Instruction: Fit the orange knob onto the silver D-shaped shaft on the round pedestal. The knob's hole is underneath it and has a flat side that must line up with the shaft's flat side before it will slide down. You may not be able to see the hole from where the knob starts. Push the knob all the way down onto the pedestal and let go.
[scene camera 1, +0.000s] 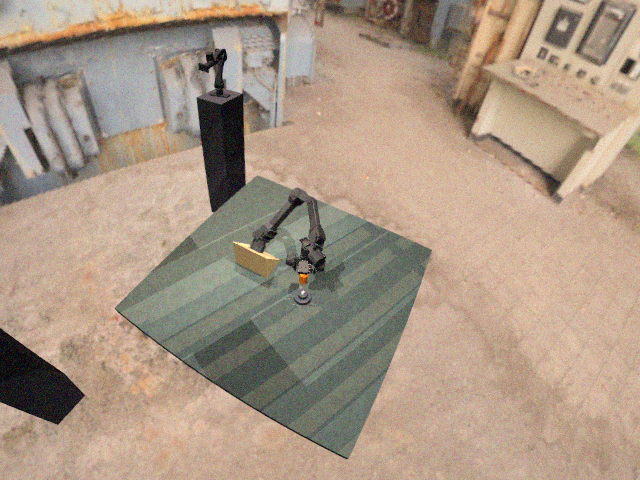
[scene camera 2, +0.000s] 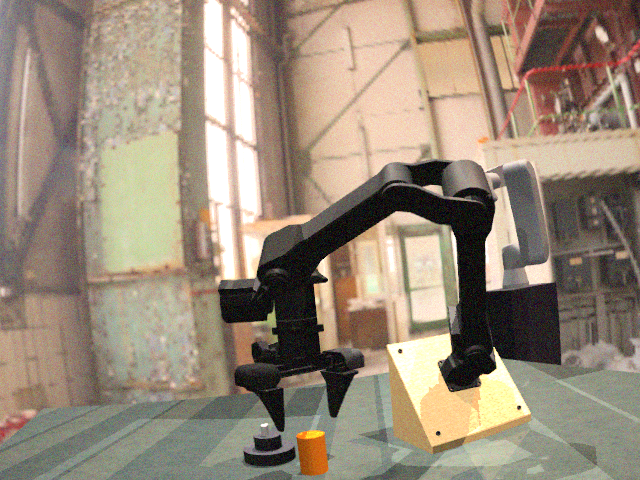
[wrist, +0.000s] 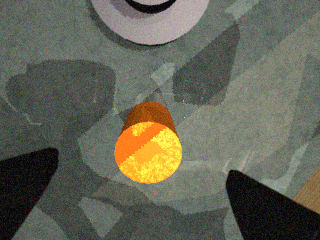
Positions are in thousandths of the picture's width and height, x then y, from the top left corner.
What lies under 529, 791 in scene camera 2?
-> The gripper.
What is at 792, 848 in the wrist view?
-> The gripper.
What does the gripper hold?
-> Nothing.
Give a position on an orange knob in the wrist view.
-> At 464, 627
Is the gripper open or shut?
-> Open.
